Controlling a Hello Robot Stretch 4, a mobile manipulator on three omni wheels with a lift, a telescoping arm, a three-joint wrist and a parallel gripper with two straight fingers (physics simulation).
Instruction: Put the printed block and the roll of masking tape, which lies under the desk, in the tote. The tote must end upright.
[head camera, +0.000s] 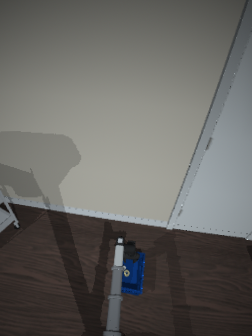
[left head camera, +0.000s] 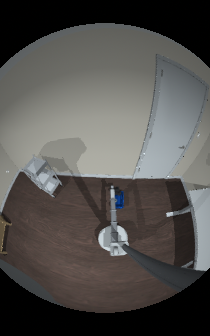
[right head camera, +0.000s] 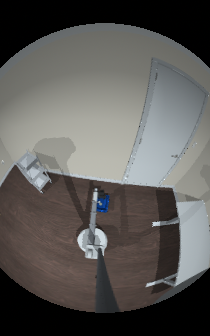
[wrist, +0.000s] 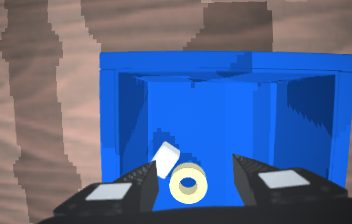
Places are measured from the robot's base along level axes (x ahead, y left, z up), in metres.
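Where they show: gripper, fingertip midpoint: (head camera: 129, 261) (left head camera: 115, 195) (right head camera: 101, 198) (wrist: 194, 172).
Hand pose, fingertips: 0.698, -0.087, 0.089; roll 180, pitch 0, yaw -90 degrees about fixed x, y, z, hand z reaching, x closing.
After its pixels a point has its place, as x, y, z.
The blue tote (head camera: 143, 272) @(0.625, -0.201, 0.092) (left head camera: 121, 200) @(0.631, -0.188, 0.007) (right head camera: 106, 203) @(0.659, -0.188, -0.025) (wrist: 225, 60) @(0.783, -0.118, 0.092) stands upright on the floor below my gripper. My gripper (head camera: 131, 251) (wrist: 195, 172) @(0.698, -0.087, 0.089) is open over the tote, with its fingers wide apart. The printed block (wrist: 166, 160) @(0.685, -0.053, 0.003), white and turned at an angle, shows inside the tote, clear of the right finger and partly hidden by the left fingertip. The cream roll of masking tape (head camera: 126, 273) (wrist: 174, 186) lies flat inside the tote beside the block. The near end of the tote is hidden by the gripper in the wrist view.
A wall with a white baseboard (head camera: 120, 219) @(1.160, 0.017, -0.002) runs behind the tote. A grey door (head camera: 225, 150) @(1.104, -0.662, 0.958) (left head camera: 172, 120) @(1.092, -0.812, 1.272) (right head camera: 167, 125) @(1.091, -0.835, 1.301) is to the right. A white shelf cart (left head camera: 48, 185) @(0.868, 1.261, 0.103) stands at the left. A white desk (right head camera: 195, 240) @(-0.231, -1.260, 0.692) is at the right.
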